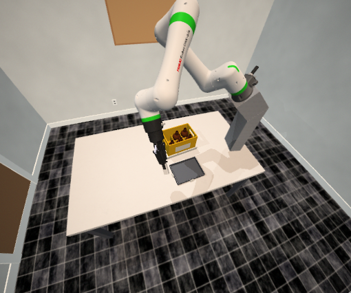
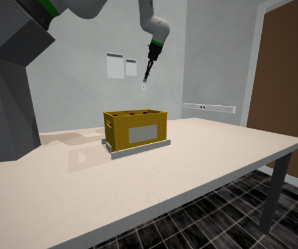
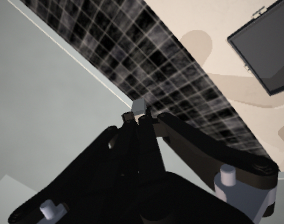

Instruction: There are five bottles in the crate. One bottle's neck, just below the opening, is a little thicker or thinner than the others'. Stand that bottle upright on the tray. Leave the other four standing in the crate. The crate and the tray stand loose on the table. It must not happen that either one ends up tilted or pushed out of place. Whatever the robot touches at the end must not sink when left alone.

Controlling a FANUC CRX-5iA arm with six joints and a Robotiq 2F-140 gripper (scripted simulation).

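My hand is 37 cm past the brown bottle, 27 cm to the left of it and 32 cm above it. The rest, counted from my hand: crate 38 cm behind, 31 cm to the right, 32 cm below; dark grey tray 27 cm behind, 5 cm to the right, 39 cm below.
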